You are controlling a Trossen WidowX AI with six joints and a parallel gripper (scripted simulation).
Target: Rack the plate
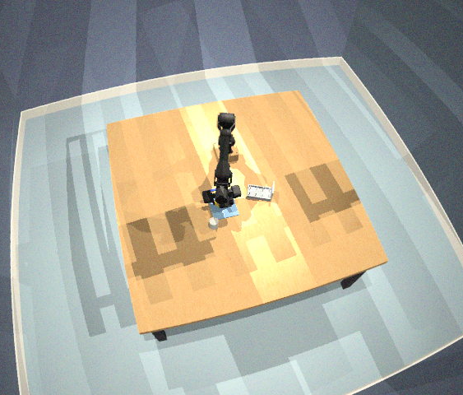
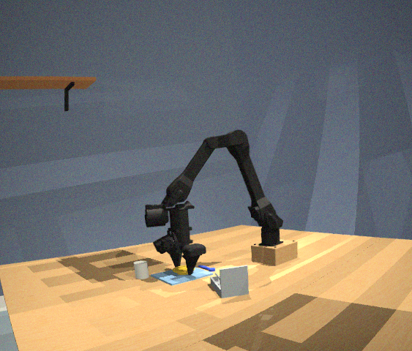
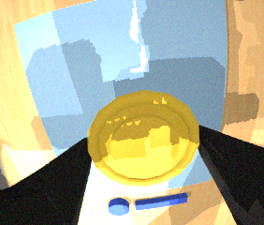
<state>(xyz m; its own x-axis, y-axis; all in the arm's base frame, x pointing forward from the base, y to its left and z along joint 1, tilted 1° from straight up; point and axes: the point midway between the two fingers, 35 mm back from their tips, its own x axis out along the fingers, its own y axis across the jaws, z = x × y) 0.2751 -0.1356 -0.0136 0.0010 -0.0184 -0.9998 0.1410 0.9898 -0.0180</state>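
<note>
Right now the mat is 1 cm below my gripper tip and 1 cm ahead of it. The rest, counted from my gripper tip: white cup (11 cm ahead, 8 cm to the right, 2 cm above); then blue utensil (8 cm behind, 2 cm to the left); then yellow plate (1 cm above).
</note>
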